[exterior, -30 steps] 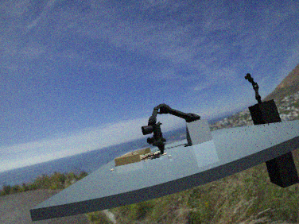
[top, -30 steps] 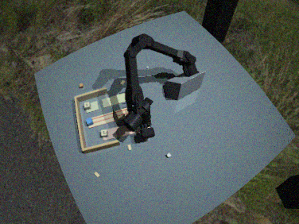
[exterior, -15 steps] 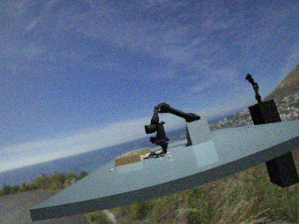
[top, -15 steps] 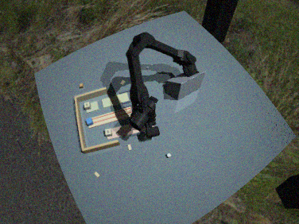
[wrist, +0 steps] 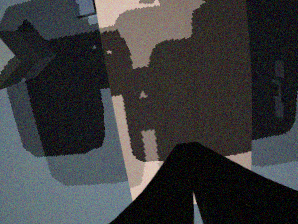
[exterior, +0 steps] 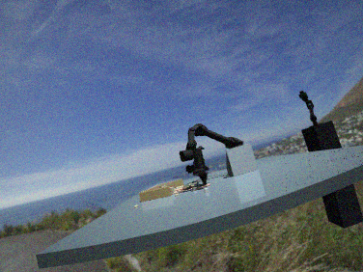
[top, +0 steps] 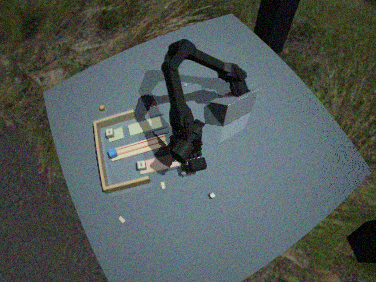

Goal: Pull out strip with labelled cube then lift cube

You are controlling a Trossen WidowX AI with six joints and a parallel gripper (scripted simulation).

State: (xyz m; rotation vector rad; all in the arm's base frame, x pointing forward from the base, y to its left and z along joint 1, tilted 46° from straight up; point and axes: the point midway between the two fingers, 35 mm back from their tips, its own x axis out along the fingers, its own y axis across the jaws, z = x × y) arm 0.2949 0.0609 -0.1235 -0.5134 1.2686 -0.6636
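The pinkish strip is 10 cm ahead of my gripper tip and 2 cm to the right of it.
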